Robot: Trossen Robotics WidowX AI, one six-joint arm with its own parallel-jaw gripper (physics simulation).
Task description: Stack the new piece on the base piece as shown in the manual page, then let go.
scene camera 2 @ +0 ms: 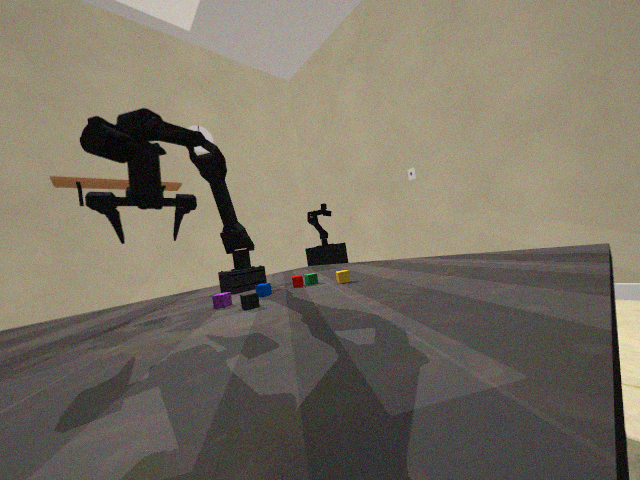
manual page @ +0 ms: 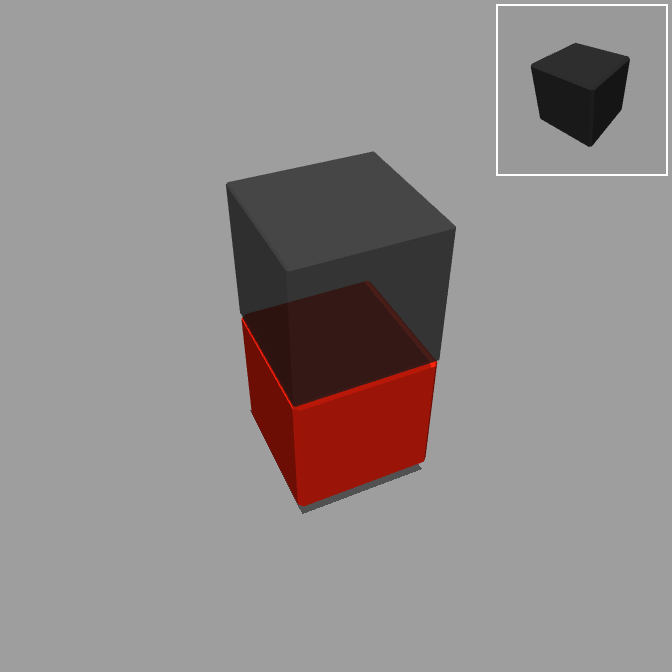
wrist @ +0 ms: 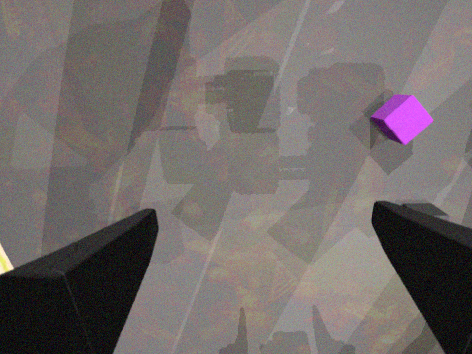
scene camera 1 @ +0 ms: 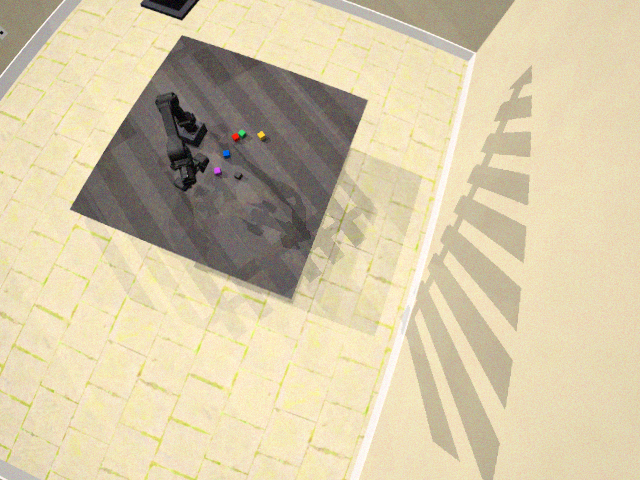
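Pixels of known places: gripper, fingertip midpoint: (scene camera 2: 150, 242) (wrist: 263, 215) (scene camera 1: 196, 179); arm's base at its link origin: (scene camera 2: 242, 268) (scene camera 1: 191, 128).
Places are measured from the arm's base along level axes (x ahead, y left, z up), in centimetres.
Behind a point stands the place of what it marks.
Observation:
My gripper (scene camera 1: 193, 174) {x 23.4, y -27.9, z 10.0 cm} (scene camera 2: 148, 241) {x 23.4, y -27.9, z 10.0 cm} (wrist: 263, 215) {x 23.4, y -27.9, z 10.0 cm} is open and empty, pointing down high above the table, off to the purple cube's side. The purple cube (scene camera 1: 217, 170) {x 23.2, y -14.8, z -4.3 cm} (scene camera 2: 222, 300) {x 25.0, y -15.3, z -5.7 cm} (wrist: 403, 119) {x 22.9, y -15.3, z -4.3 cm} lies at upper right in the wrist view. A black cube (scene camera 1: 238, 176) {x 35.1, y -13.2, z -4.4 cm} (scene camera 2: 249, 301) {x 35.7, y -12.9, z -5.7 cm} stands near it. A blue cube (scene camera 1: 226, 153) {x 22.8, y -3.7, z -4.3 cm} (scene camera 2: 263, 289) {x 24.1, y -4.2, z -5.5 cm} stands farther back. A red cube (scene camera 1: 235, 136) {x 22.3, y 7.9, z -4.3 cm} (scene camera 2: 297, 281) {x 23.5, y 7.1, z -5.7 cm} and a green cube (scene camera 1: 241, 133) {x 24.4, y 11.0, z -4.3 cm} (scene camera 2: 310, 279) {x 25.6, y 10.4, z -5.8 cm} stand close together. A yellow cube (scene camera 1: 261, 135) {x 35.1, y 14.6, z -4.3 cm} (scene camera 2: 342, 276) {x 36.0, y 14.0, z -5.6 cm} stands apart. I cannot tell which are the base and new pieces.
The cubes rest on a dark table (scene camera 1: 310, 129) {x 57.9, y 32.5, z -7.4 cm} (scene camera 2: 465, 289) {x 68.8, y 11.1, z -7.4 cm} crossed by shadow stripes. The arm's base (scene camera 1: 193, 135) {x 3.4, y -3.3, z 0.1 cm} (scene camera 2: 242, 279) {x 4.7, y -2.4, z -3.3 cm} stands behind the cubes. A second, smaller-looking arm on a black block (scene camera 2: 326, 254) shows in the background.

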